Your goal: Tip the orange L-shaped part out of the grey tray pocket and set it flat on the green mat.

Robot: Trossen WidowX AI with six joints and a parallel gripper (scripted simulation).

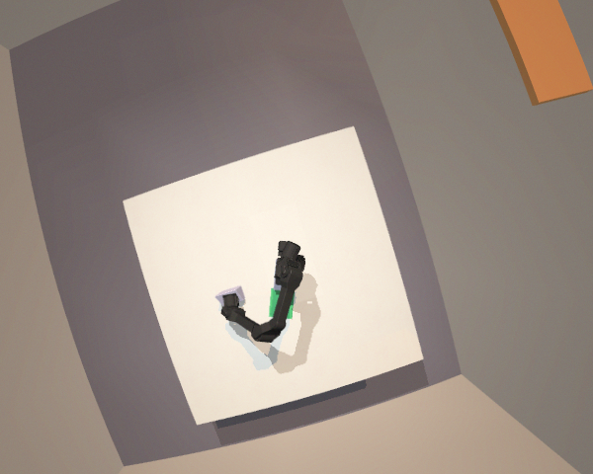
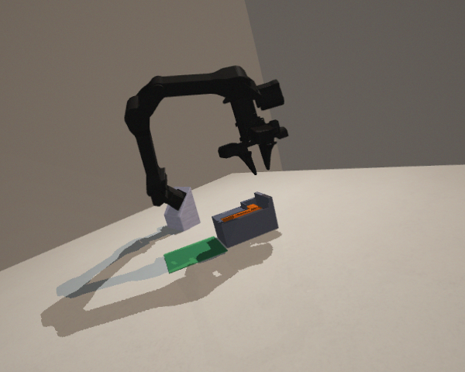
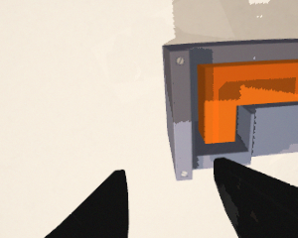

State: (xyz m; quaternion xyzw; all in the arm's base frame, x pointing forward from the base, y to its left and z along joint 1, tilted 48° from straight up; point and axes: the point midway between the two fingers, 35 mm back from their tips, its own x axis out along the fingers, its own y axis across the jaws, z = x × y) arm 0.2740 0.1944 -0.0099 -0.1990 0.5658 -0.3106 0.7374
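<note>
The orange L-shaped part lies 100 mm below my gripper tip, 70 mm to the right of it and 20 mm behind it. From my gripper tip the other things lie so: green mat (230 mm to the right, 160 mm below, 60 mm behind).
</note>
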